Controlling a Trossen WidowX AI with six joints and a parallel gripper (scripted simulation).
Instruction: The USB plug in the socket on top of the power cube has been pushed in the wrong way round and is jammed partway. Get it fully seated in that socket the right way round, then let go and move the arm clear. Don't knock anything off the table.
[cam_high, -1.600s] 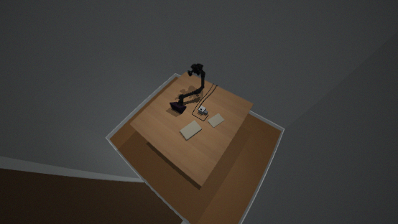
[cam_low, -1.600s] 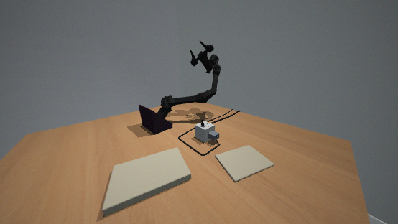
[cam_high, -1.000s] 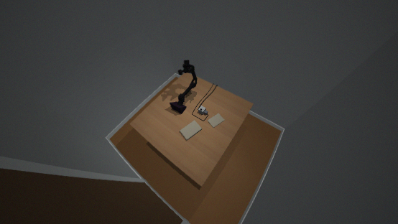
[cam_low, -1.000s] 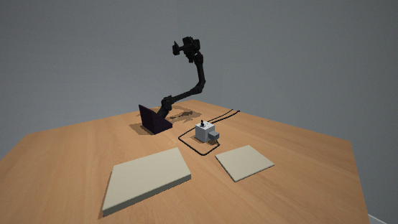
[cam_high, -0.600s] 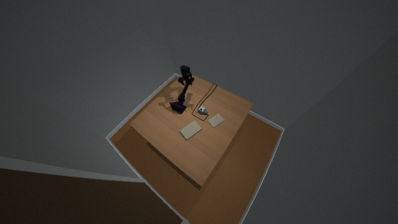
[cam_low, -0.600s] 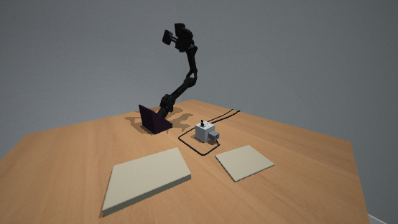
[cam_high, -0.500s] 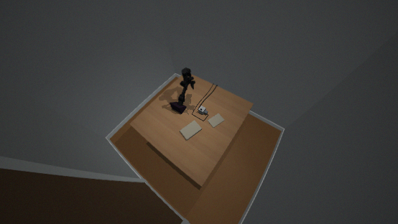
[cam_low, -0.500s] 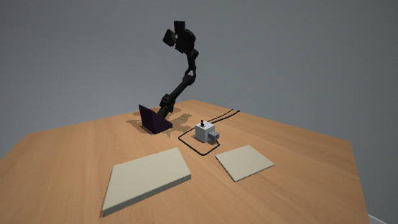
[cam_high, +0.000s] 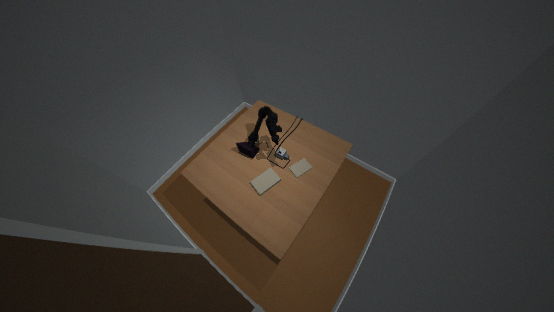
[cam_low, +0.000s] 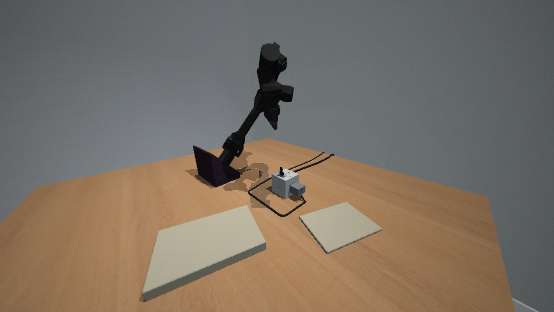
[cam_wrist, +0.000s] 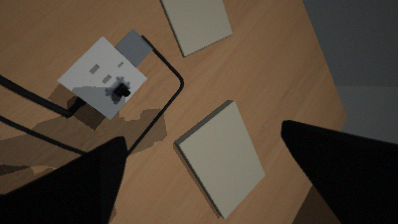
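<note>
Now: the black USB plug 1 cm ahead of my gripper tip, 2 cm to the left of it and 17 cm below it. Round my gripper tip: thick beige slab 3 cm ahead, 28 cm to the right, 25 cm below; thin beige plate 24 cm ahead, 1 cm to the left, 26 cm below.
</note>
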